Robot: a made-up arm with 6 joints.
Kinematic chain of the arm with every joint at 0, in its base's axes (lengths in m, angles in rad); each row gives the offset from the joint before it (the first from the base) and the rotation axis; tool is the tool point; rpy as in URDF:
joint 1: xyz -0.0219 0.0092 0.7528 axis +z
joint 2: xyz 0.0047 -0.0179 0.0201 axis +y
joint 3: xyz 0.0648 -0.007 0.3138 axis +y
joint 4: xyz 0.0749 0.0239 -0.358 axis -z
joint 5: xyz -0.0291 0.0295 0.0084 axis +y
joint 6: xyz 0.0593 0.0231 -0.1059 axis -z
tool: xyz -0.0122 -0.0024 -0.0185 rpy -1.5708 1.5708 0
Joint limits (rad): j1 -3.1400..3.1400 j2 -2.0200..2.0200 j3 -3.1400..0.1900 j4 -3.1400..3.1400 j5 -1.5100..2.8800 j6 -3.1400..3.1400
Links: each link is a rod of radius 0.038 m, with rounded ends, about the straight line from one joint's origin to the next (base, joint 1, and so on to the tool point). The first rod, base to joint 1, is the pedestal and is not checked.
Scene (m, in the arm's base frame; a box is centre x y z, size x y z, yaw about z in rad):
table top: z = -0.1
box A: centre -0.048 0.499 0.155 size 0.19 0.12 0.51 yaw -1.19
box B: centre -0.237 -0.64 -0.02 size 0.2 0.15 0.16 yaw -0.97
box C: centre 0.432 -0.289 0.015 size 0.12 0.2 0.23 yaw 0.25
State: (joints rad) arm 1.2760 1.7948 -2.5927 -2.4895 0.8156 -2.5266
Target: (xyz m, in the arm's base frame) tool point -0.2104 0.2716 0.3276
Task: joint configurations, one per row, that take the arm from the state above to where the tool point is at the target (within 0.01 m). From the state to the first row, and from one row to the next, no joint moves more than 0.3 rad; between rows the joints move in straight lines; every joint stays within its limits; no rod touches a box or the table.
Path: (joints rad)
1: 1.3989 1.7569 -2.6224 -2.3203 0.5513 -2.6288
2: 1.5218 1.7190 -2.6520 -2.1510 0.2870 -2.7311
3: 1.6447 1.6811 -2.6817 -1.9818 0.0228 -2.8333
4: 1.7676 1.6432 -2.7113 -1.8126 -0.2415 -2.9355
5: 1.8905 1.6052 -2.7410 -1.6434 -0.5058 -3.0378
6: 2.0134 1.5673 -2.7706 -1.4741 -0.7701 -3.1400
7: 2.0436 1.5137 -2.5166 -1.5892 -0.6061 -2.9991
8: 2.0738 1.4600 -2.2626 -1.7042 -0.4422 -2.8582
9: 2.1040 1.4063 -2.0087 -1.8193 -0.2782 -2.7173
10: 2.1343 1.3527 -1.7547 -1.9343 -0.1143 -2.5764
11: 2.1645 1.2990 -1.5007 -2.0494 0.0496 -2.4355
12: 2.1771 1.2989 -1.2871 -2.3136 -0.0898 -2.5505

